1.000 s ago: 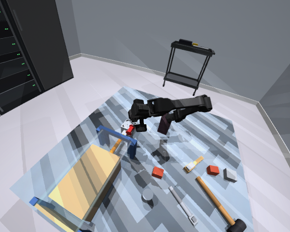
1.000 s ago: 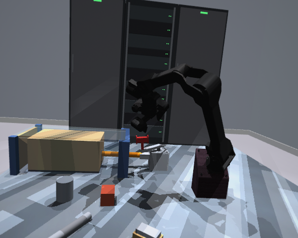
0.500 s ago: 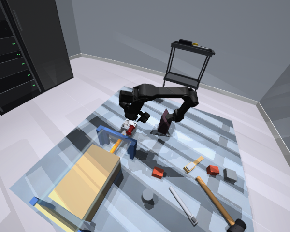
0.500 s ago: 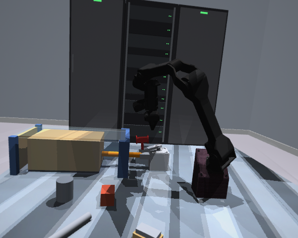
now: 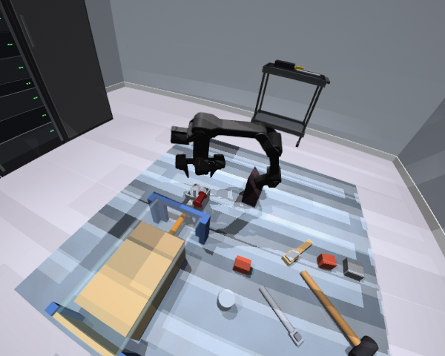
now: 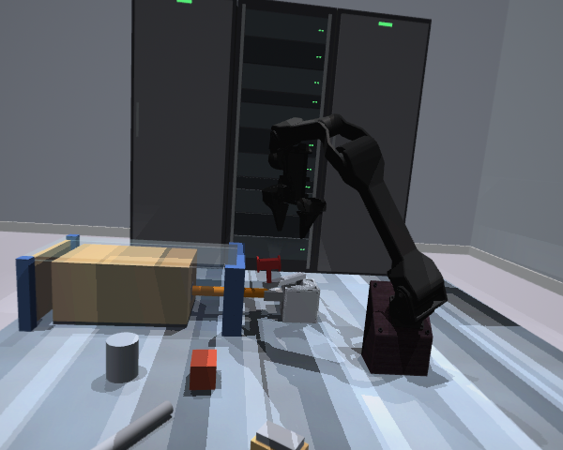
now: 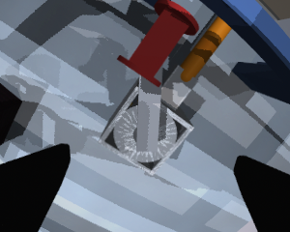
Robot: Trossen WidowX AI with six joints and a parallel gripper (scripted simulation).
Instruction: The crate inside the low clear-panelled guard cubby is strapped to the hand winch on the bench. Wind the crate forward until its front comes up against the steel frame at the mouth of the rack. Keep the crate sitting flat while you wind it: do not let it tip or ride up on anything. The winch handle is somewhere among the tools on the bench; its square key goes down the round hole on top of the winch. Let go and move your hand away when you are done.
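Now: gripper tip 2 cm short of the crank handle, 1 cm to the right of it and 11 cm above it. From my gripper tip the other things lie so: red knob 5 cm ahead, 3 cm to the left, 8 cm below; grey winch 5 cm behind, 4 cm to the right, 19 cm below; frame 12 cm ahead, 1 cm to the right, 12 cm below.
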